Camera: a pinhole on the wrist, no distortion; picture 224 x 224 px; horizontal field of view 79.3 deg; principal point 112.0 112.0 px. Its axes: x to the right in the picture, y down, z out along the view. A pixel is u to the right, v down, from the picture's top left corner.
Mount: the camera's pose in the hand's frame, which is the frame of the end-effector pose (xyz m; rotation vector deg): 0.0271 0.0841 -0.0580 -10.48 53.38 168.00
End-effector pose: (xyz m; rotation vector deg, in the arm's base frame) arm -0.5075 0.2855 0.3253 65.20 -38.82 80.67
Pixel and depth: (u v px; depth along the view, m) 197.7 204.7 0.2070
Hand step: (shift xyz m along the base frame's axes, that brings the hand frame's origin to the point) -0.0588 -0.2272 -0.0415
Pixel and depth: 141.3 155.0 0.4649
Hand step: -0.1415 -0.4461 0.0714
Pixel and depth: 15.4 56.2 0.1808
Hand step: -0.2046 -0.0444 0.2051
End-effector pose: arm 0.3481 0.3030 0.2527 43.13 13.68 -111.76
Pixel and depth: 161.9 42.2 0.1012
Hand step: 0.1688 -0.0752 0.0281
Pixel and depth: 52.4 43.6 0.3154
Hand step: 0.2409 -0.3612 0.0674
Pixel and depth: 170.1 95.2 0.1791
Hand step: 0.1726 -0.0842 0.1200
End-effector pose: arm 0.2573 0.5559 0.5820 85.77 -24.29 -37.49
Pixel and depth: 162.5 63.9 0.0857
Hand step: 0.0205 0.0068 0.1584
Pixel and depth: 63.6 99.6 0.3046
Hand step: 0.0027 -0.2265 0.2727
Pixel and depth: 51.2 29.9 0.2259
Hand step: 0.0969 -0.1368 0.3082
